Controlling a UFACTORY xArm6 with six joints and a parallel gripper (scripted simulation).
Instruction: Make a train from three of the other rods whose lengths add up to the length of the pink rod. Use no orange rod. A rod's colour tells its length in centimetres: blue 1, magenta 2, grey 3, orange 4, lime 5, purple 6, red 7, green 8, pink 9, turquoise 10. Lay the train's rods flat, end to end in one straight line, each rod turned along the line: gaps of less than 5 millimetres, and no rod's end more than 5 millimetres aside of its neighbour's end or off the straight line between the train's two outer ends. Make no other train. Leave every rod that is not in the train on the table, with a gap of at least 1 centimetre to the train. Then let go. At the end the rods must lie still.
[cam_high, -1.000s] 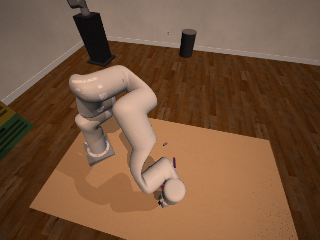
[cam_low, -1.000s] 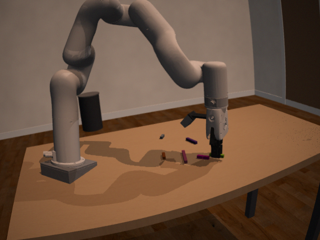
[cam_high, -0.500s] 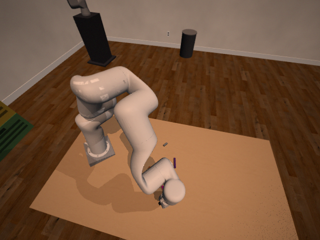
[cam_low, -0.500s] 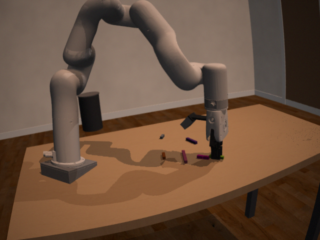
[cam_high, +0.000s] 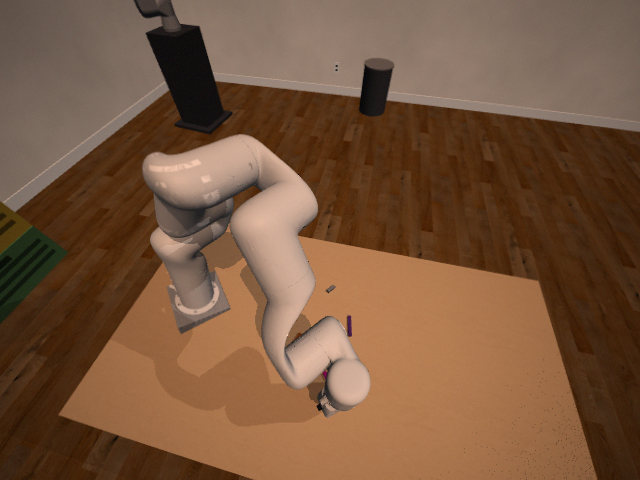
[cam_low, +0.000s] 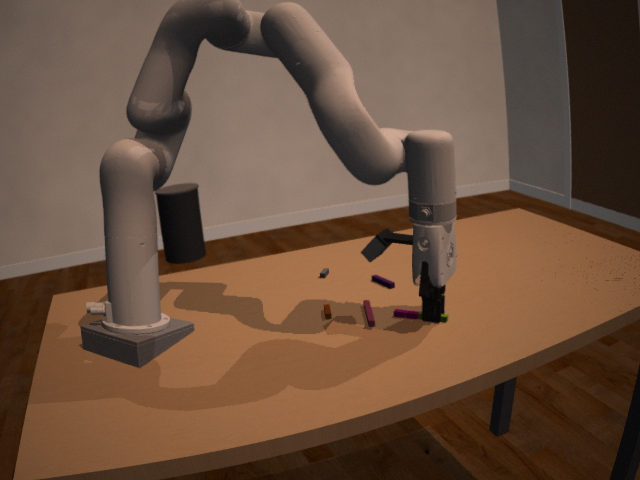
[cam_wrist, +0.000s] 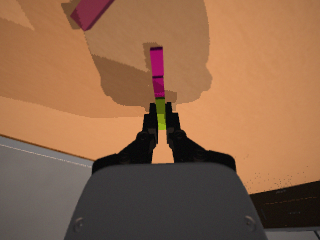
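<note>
Right now my hand is 20 mm above the lime rod. Round my hand: purple rod (190 mm to the left, 20 mm below, 20 mm behind); then orange rod (150 mm behind, 100 mm to the left, 20 mm below); then pink rod (90 mm behind, 70 mm to the left, 20 mm below).
</note>
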